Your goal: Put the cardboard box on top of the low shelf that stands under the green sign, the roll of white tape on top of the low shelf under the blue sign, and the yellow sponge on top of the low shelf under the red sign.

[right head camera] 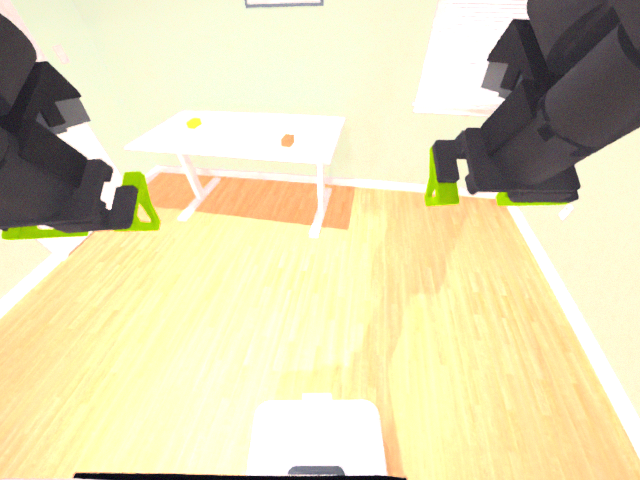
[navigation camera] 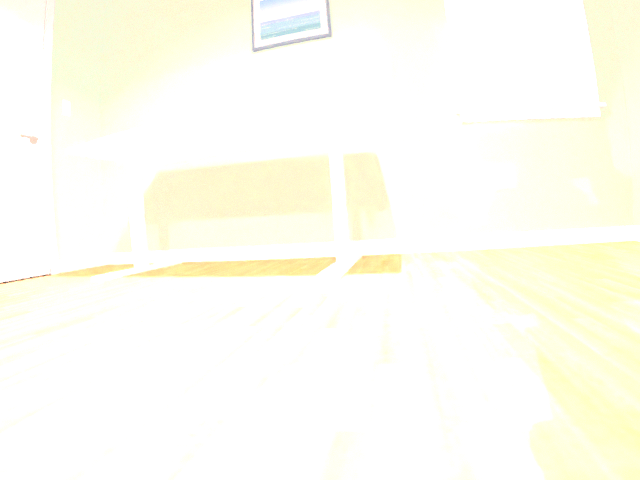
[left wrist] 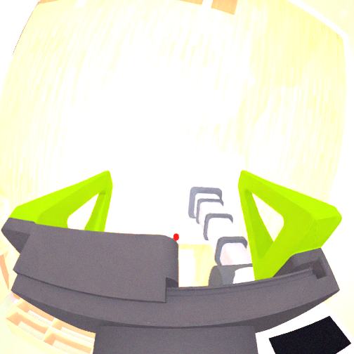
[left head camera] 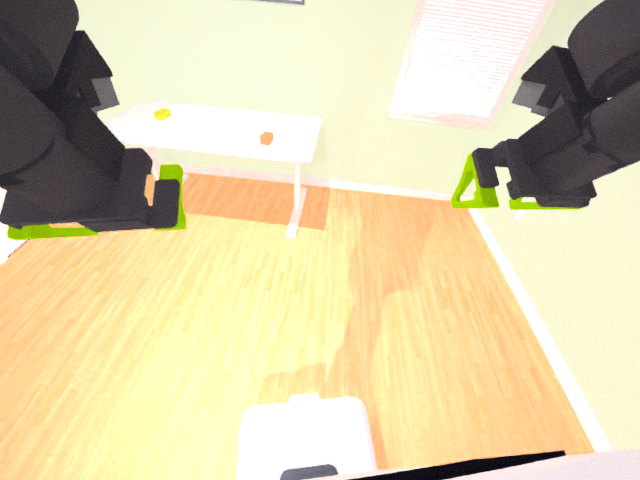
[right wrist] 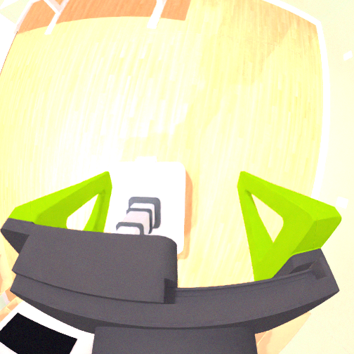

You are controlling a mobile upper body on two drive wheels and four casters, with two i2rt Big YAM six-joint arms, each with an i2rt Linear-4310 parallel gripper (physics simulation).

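Places are measured from the left arm's base along level axes (x ahead, y left, z up), in metres.
Pixels of known places: left gripper, between the fingertips: (right head camera: 123, 228) (left head camera: 141, 226); right gripper, between the fingertips: (right head camera: 462, 201) (left head camera: 481, 204).
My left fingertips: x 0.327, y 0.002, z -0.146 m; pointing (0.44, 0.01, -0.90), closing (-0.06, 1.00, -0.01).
Observation:
Ahead of a thing's pixels: the offset from my left fingertips to its top centre. "spot": to the spot under its first point. Level surfaces: height alone.
The yellow sponge (left head camera: 162, 114) (right head camera: 193, 122) lies on the left part of a white table {dz -0.543 m} (left head camera: 217, 126) (right head camera: 237, 135) against the far wall. The small orange-brown cardboard box {dx +1.417, dy -0.037, dz -0.493 m} (left head camera: 266, 138) (right head camera: 287, 140) stands nearer the table's right end. The roll of white tape cannot be made out against the white top. My left gripper (left head camera: 126, 222) (right head camera: 100, 224) (left wrist: 175, 177) is open and empty, held in the air well short of the table. My right gripper (left head camera: 504, 201) (right head camera: 478, 198) (right wrist: 174, 178) is also open and empty, at similar height. The coloured signs do not show.
A wooden shelf with compartments shows at the lower left of the left wrist view (left wrist: 48, 330). White table legs {spot: dx +1.517, dy -0.252, dz -1.014 m} (left head camera: 297, 191) (right head camera: 320, 193) (navigation camera: 338, 206) stand on the floor. A window (left head camera: 465, 62) and a side wall are at the right. A door (navigation camera: 23, 206) is at the left.

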